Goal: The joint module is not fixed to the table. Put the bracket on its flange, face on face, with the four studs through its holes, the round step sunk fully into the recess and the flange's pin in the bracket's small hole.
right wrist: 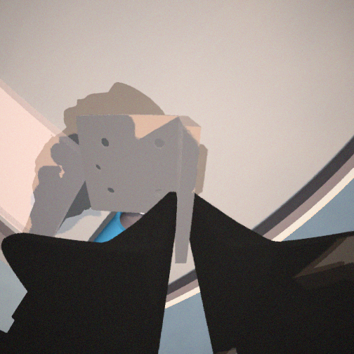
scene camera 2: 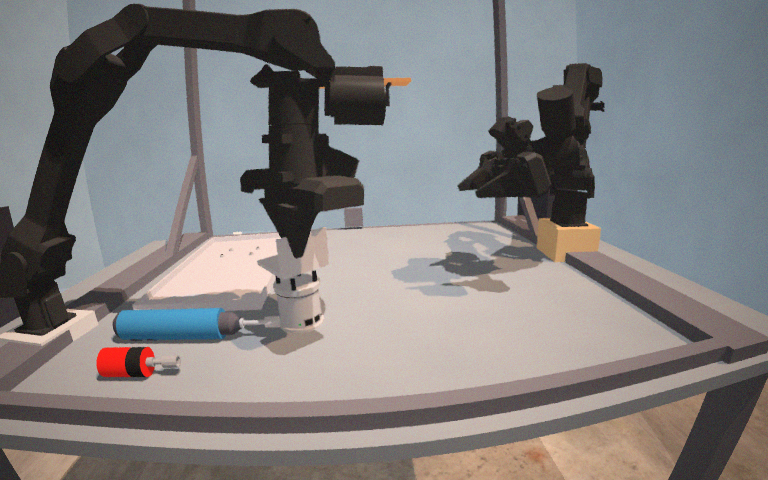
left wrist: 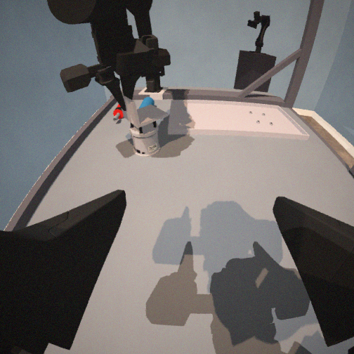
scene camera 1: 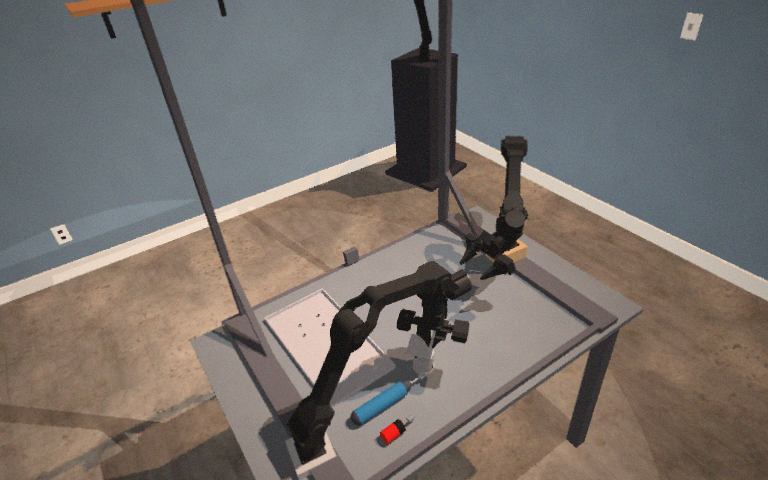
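Seen in the pictures: left gripper, fingertip midpoint: (scene camera 2: 466, 191) (scene camera 1: 470, 271); right gripper, fingertip midpoint: (scene camera 2: 296, 256) (scene camera 1: 431, 346); left arm's base at its link origin: (scene camera 2: 568, 223); right arm's base at its link origin: (scene camera 2: 46, 323) (scene camera 1: 310, 448).
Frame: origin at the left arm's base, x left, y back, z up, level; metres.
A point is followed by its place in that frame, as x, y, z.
The joint module (scene camera 2: 297, 302) @(0.287, -0.500, -0.025) is a short pale cylinder standing upright on the table; it also shows in the left wrist view (left wrist: 145, 140). The L-shaped grey bracket (scene camera 2: 296, 259) @(0.289, -0.494, 0.033) hangs just above it, with dark studs showing between the two. In the right wrist view the bracket (right wrist: 140, 165) hides the module. My right gripper (scene camera 2: 297, 248) @(0.286, -0.495, 0.036) points straight down and is shut on the bracket's upright wall (right wrist: 184, 225). My left gripper (scene camera 2: 473, 183) @(0.133, -0.258, 0.088) is open and empty, far off above the table near its own base; it also shows in scene camera 1 (scene camera 1: 483, 264) @(0.178, -0.225, 0.114).
A blue-handled screwdriver (scene camera 1: 380, 402) @(0.327, -0.681, -0.030) lies on the table with its tip near the module. A short red-handled tool (scene camera 1: 393, 430) @(0.412, -0.689, -0.036) lies near the table's edge. A pale inset plate (scene camera 1: 322, 340) @(0.016, -0.725, -0.064) with small holes sits beside them. A tan block (scene camera 2: 568, 238) @(0.050, -0.025, -0.019) carries the left arm.
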